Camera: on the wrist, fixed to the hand. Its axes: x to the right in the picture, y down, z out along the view.
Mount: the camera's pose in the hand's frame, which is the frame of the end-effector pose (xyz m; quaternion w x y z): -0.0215 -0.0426 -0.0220 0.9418 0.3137 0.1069 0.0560
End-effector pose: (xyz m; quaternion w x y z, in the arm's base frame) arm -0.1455 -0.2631 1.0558 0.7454 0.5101 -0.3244 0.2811
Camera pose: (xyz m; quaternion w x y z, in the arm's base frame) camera -0.1228 -0.2580 1.0087 0.5609 0.6660 -0.1662 0.4628
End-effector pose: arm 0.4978 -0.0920 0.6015 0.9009 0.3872 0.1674 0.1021
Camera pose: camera 0.4719 -0.1131 0.5609 0.7034 0.6458 0.2643 0.1355
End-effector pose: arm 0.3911 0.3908 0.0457 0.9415 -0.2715 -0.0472 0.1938
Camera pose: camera 0.3900 0.3384 0.0500 0.9661 0.0163 0.1322 0.2210
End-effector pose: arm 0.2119 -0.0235 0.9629 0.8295 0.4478 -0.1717 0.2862
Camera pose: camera 0.2226 -0.0304 0.9119 0.6431 0.6418 -0.0083 0.4177
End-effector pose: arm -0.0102 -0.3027 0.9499 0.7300 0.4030 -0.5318 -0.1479
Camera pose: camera 0.0102 -0.3063 0.9016 0.6262 0.5946 -0.4918 0.1115
